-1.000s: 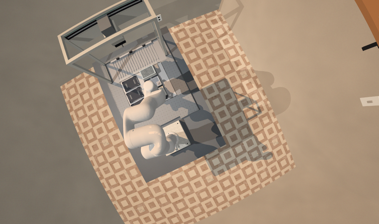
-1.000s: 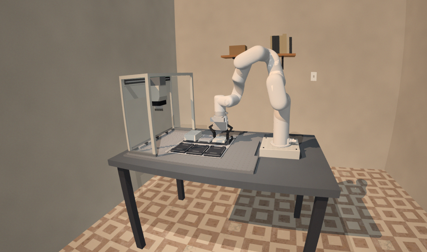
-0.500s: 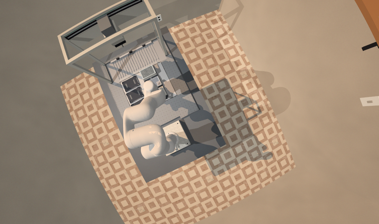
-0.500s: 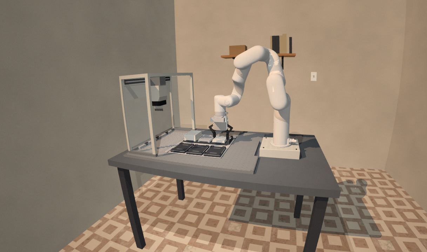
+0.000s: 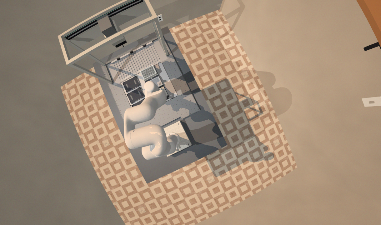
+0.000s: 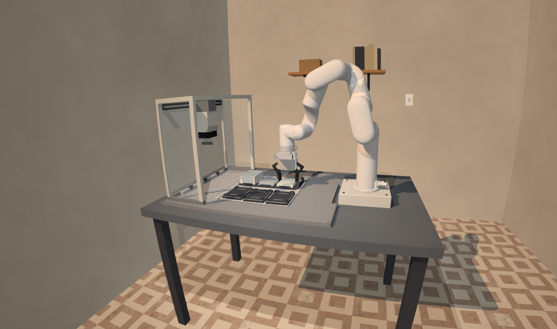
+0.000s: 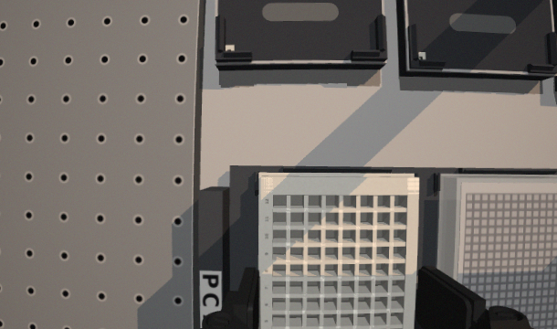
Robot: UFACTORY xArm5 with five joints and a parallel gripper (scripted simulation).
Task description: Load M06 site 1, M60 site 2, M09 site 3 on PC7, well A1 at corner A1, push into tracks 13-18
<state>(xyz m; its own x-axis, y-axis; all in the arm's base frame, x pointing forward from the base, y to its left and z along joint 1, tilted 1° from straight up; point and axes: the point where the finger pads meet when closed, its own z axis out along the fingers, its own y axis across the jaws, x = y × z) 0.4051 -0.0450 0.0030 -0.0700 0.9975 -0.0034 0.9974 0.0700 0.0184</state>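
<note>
The white plate is 10 mm below my hand. Also, from my hand: plate carrier PC7: 100 mm ahead, 20 mm below, 10 mm to the left; then deep-well block M09: 210 mm ahead, 10 mm to the left; then plate nest S1: 190 mm to the left, 40 mm behind, 30 mm below.
</note>
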